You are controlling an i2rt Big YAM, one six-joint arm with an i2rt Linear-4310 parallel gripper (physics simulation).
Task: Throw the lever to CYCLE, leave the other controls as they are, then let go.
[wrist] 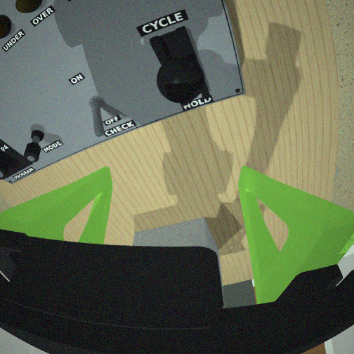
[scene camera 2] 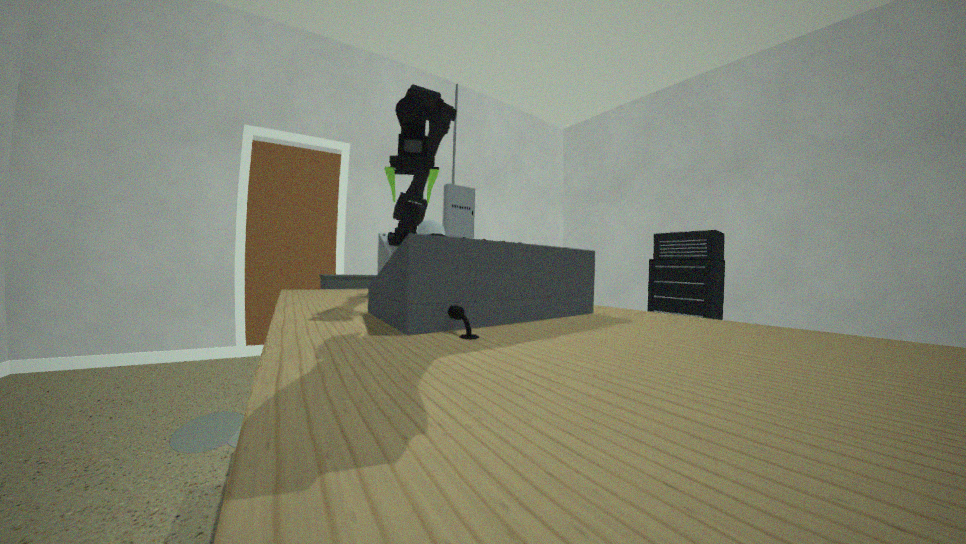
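Observation:
The lever [wrist: 181,82] has a round black knob on a black housing at the panel's right end in the wrist view. The CYCLE label [wrist: 162,22] is above the housing, and the HOLD label [wrist: 197,103] is below, partly covered by the knob. The knob appears over the housing's lower part, nearer HOLD in the picture. The lever does not show in scene camera 2. My gripper [scene camera 2: 411,201] [wrist: 175,175] is open and empty, its green fingers apart. It hangs above the console [scene camera 2: 500,283] [wrist: 135,65], and the knob lies beyond the fingertips in the wrist view, apart from them.
A CHECK toggle [wrist: 96,117] and a MODE switch [wrist: 34,145] are left of the lever. Round controls by the UNDER label [wrist: 13,41] and OVER label [wrist: 43,15] are at the upper left. A small black bent stalk [scene camera 2: 463,320] stands on the wooden table [scene camera 2: 608,418] beside the console.

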